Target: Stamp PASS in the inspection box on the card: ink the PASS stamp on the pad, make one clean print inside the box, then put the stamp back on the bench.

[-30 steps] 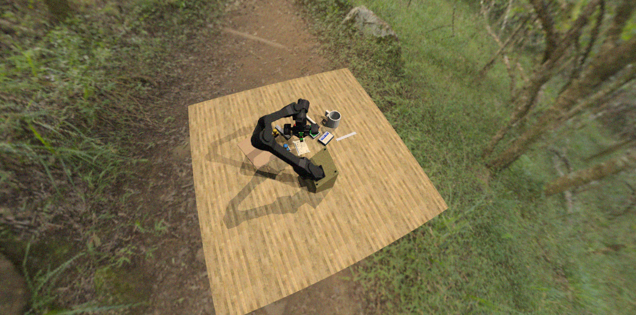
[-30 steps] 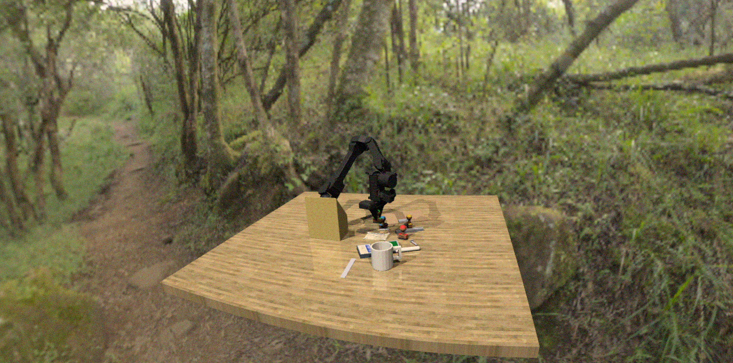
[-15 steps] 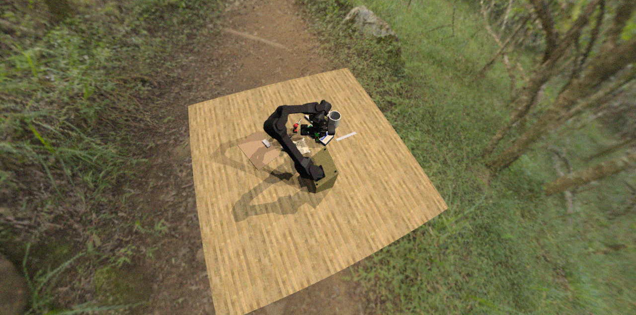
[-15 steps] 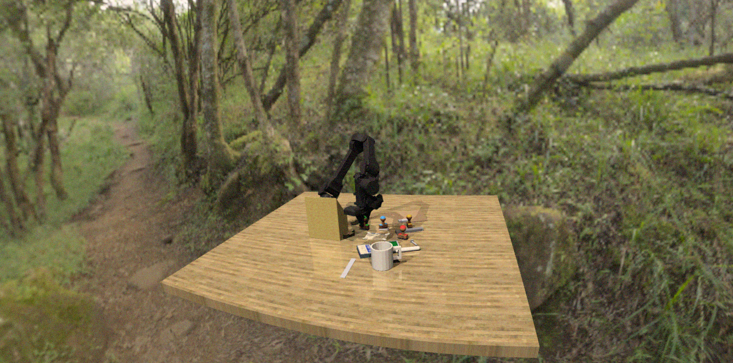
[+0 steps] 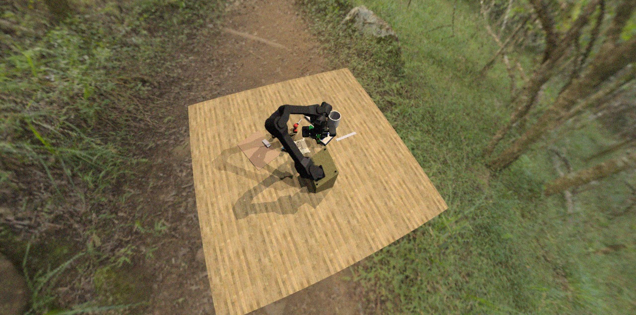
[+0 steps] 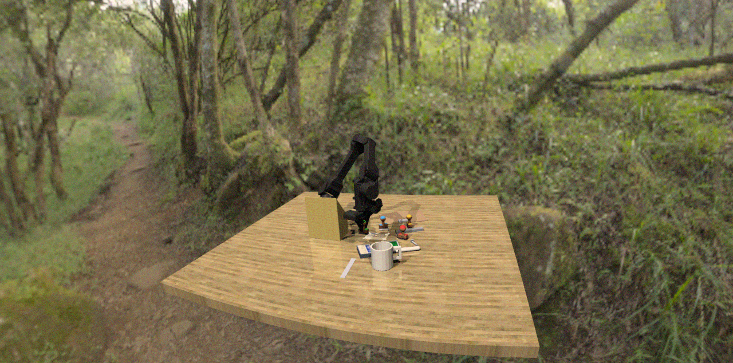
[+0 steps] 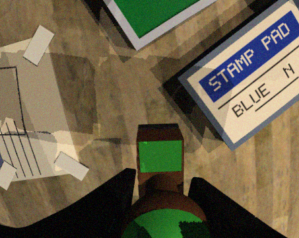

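The tin labelled stamp pad blue is 7 cm to the right of my gripper tip, 6 cm below it and 3 cm ahead of it. Also, from my gripper tip: green ink pad 11 cm ahead, 7 cm below; then green-knobbed stamp right at my gripper tip; then taped card 10 cm to the left, 8 cm below, 2 cm ahead.
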